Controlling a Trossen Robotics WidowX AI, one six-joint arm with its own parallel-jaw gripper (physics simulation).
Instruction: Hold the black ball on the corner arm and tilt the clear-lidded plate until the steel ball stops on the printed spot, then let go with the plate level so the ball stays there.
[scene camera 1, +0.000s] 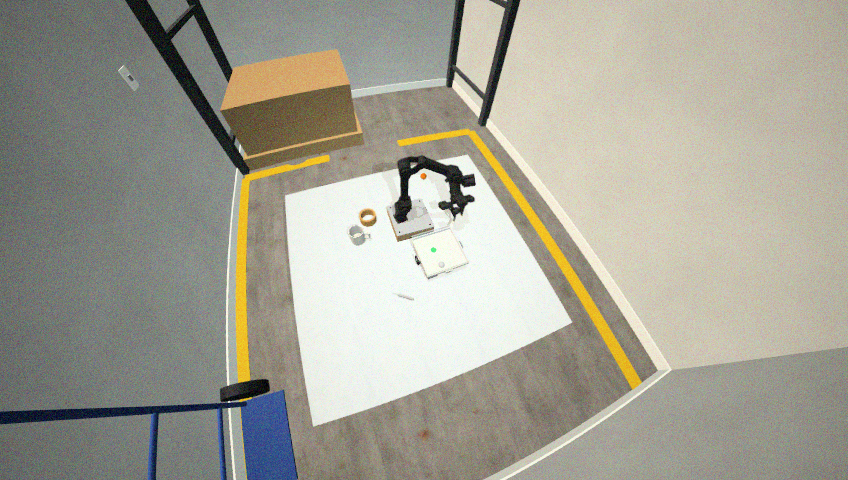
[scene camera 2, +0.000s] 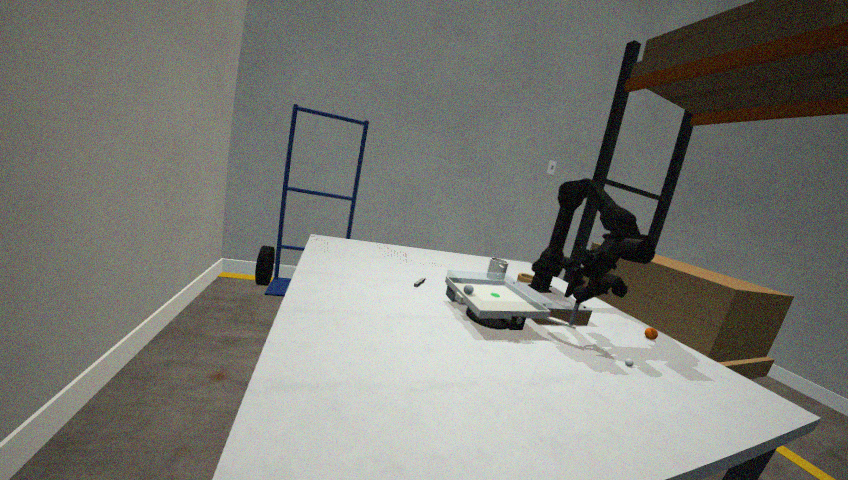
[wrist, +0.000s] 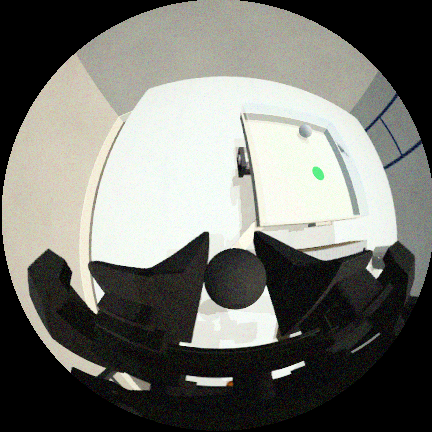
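The clear-lidded plate sits on the white mat in front of the robot base. Its green printed spot is near the middle. The steel ball rests near the plate's edge farthest from the gripper, apart from the spot. My gripper is beside the plate's near corner, shut on the black ball of the corner arm.
A mug and a tape roll lie left of the base. An orange ball, a small grey ball and a pen lie on the mat. A cardboard box and a blue hand truck stand off the mat.
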